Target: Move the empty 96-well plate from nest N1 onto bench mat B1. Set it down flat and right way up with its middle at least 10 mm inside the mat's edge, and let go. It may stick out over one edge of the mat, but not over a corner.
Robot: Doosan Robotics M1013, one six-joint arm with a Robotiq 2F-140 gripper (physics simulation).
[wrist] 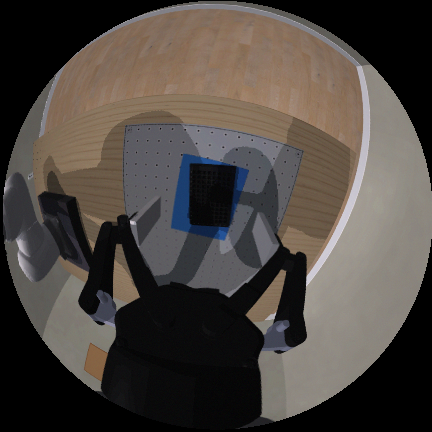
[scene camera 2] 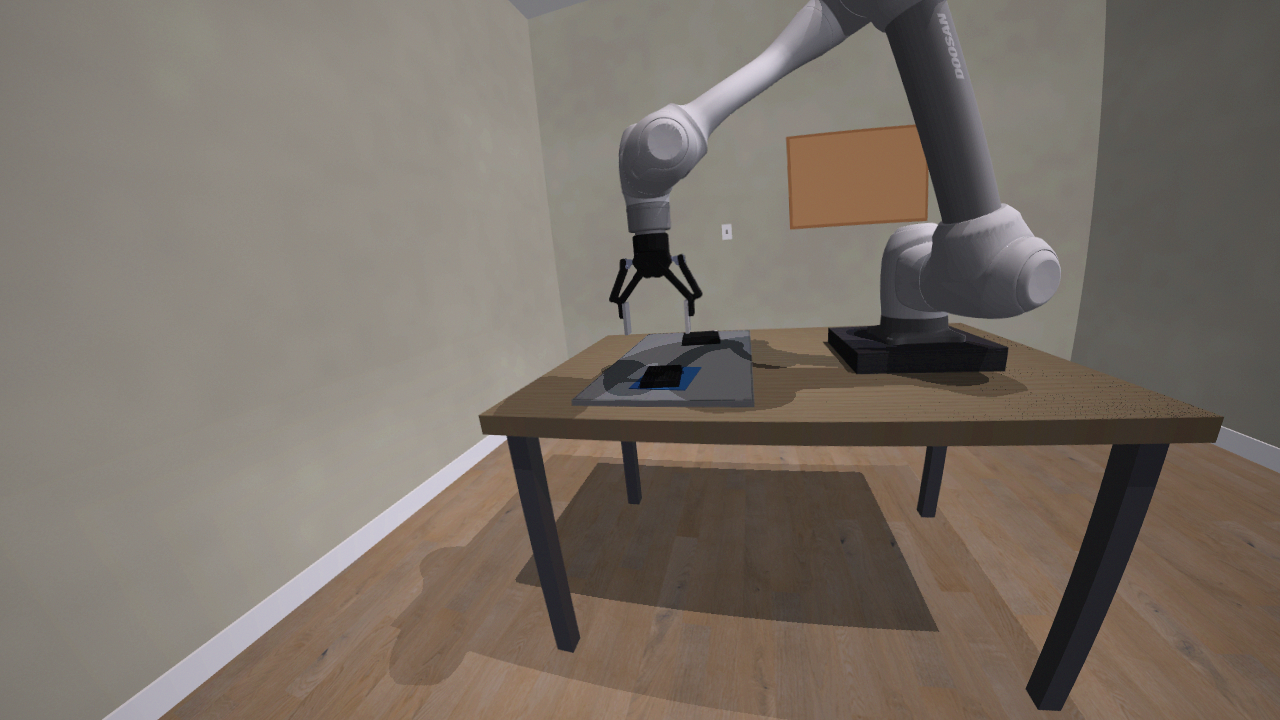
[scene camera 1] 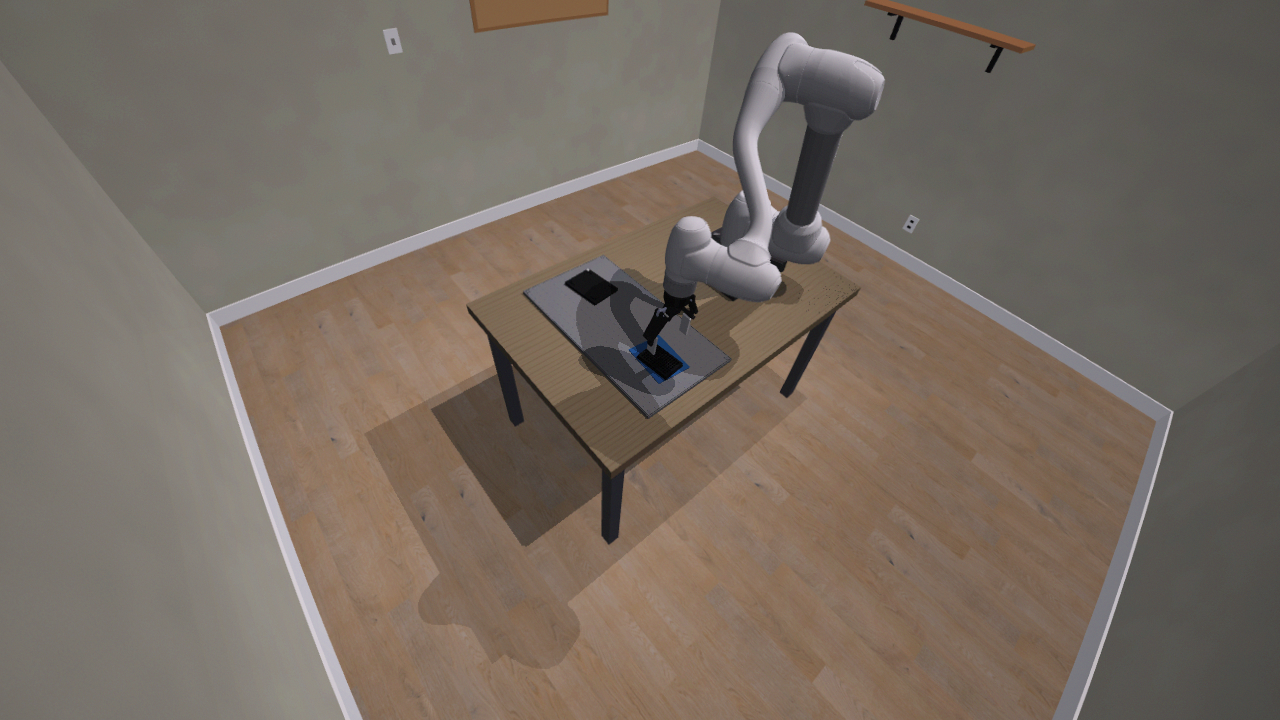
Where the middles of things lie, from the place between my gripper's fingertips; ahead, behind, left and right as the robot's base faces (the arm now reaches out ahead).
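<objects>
The black 96-well plate [scene camera 2: 663, 376] is 10 cm below my hand and 2 cm to the right of it. There is a blue bench mat [wrist: 180, 215] as well, 11 cm below my hand, 3 cm to the right of it and 1 cm behind it. Then I consider the black nest [scene camera 1: 586, 285], which is 44 cm to the right of my hand, 11 cm below it and 5 cm behind it. Going by their middles, of the things named here the black nest is the farthest from my hand.
</objects>
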